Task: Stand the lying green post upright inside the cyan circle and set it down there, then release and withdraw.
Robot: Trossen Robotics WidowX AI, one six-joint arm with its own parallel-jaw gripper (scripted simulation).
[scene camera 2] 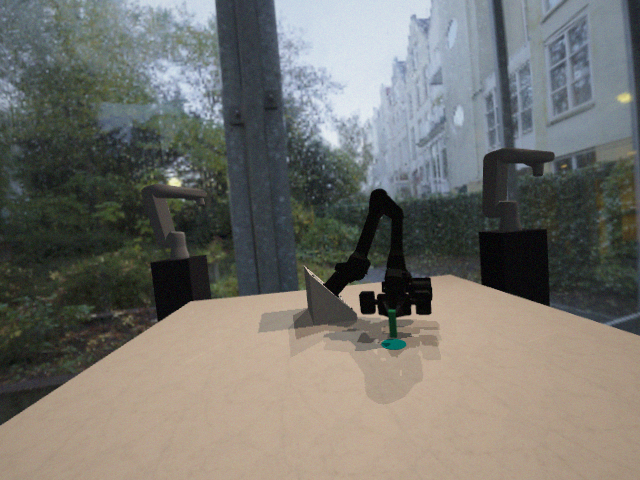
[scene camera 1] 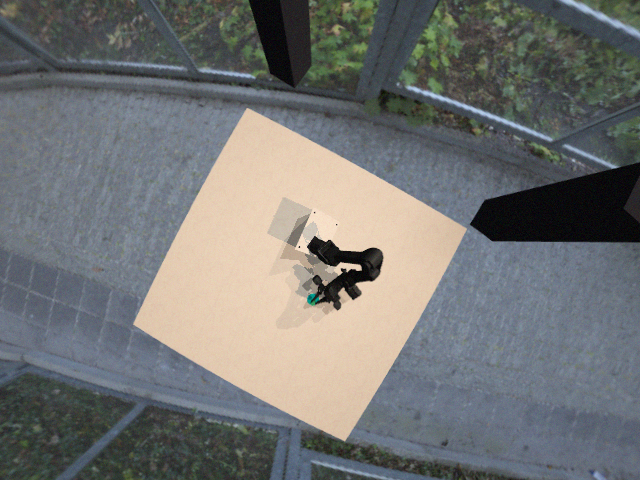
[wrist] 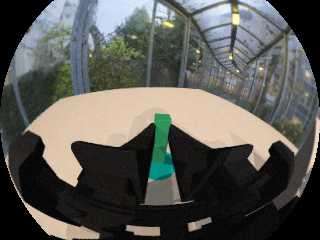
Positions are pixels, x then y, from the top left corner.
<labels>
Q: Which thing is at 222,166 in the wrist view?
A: The gripper.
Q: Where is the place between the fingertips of the gripper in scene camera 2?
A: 392,315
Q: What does the gripper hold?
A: A green post.
</labels>
